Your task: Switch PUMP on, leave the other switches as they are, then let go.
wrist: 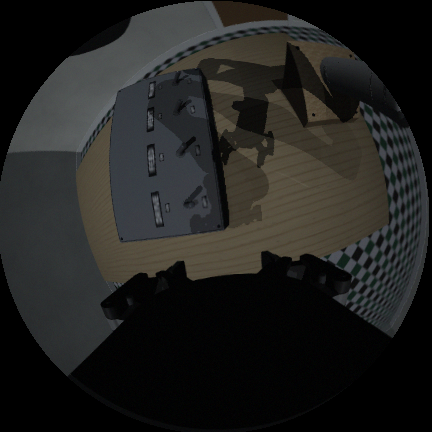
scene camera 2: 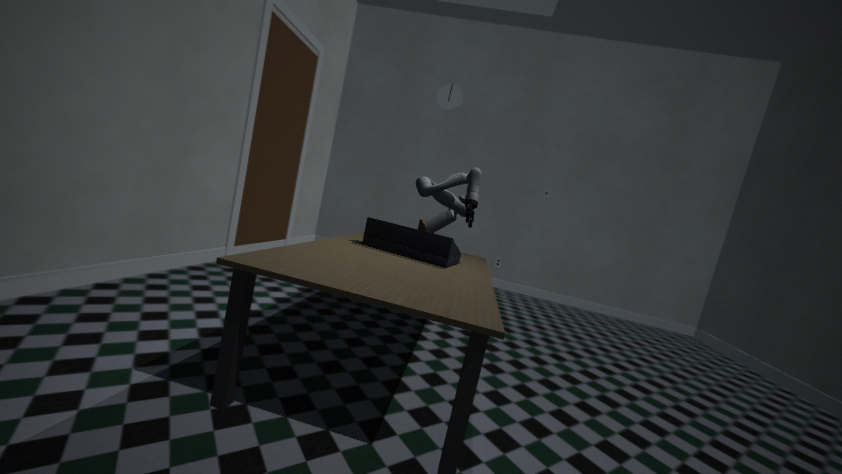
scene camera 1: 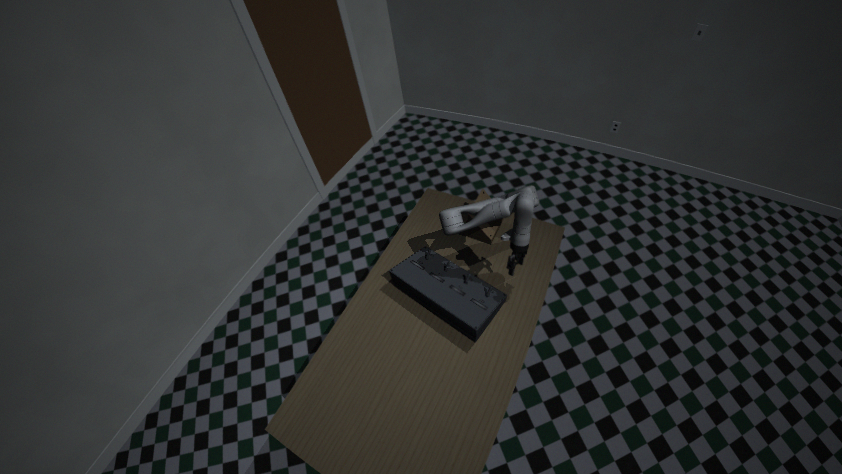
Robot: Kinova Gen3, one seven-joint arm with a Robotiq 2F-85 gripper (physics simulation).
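Pixels of known places: gripper, between the fingertips: (wrist: 223, 265) (scene camera 2: 468, 225) (scene camera 1: 515, 269); arm's base, origin of its link: (wrist: 333, 73) (scene camera 2: 428, 228).
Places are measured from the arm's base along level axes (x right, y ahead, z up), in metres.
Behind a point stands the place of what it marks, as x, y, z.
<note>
A dark grey switch box (scene camera 1: 438, 297) @(-0.002, 0.576, 0.013) (scene camera 2: 409, 242) @(0.004, 0.609, -0.053) (wrist: 132, 175) @(-0.072, 0.549, -0.003) lies on the table. It bears a row of toggle levers, among them a near one (wrist: 193, 196) @(-0.175, 0.432, -0.053), a middle one (wrist: 187, 145) @(-0.076, 0.393, -0.012) and a farther one (wrist: 182, 106) @(0.060, 0.386, -0.052). Each has a pale label plate beside it; the lettering is too small to read, so I cannot tell which lever is PUMP. In the wrist view the levers look tilted alike. My gripper (scene camera 1: 514, 264) @(-0.273, 0.355, 0.096) (scene camera 2: 470, 222) @(-0.273, 0.355, 0.096) (wrist: 223, 265) @(-0.273, 0.355, 0.096) is open and empty. It hangs above the table, off the near end of the box, touching nothing.
The wooden table (scene camera 1: 400, 400) @(-0.035, 1.026, -0.133) (scene camera 2: 353, 276) @(0.057, 1.260, -0.133) (wrist: 300, 200) @(-0.263, 0.195, -0.133) carries the box and the arm's base. A brown wooden bracket (wrist: 325, 107) @(-0.062, 0.047, -0.069) stands at the arm's base (wrist: 350, 77). Shadows of the arm fall on the table and on part of the box. A door (scene camera 1: 312, 82) (scene camera 2: 276, 129) is in the wall.
</note>
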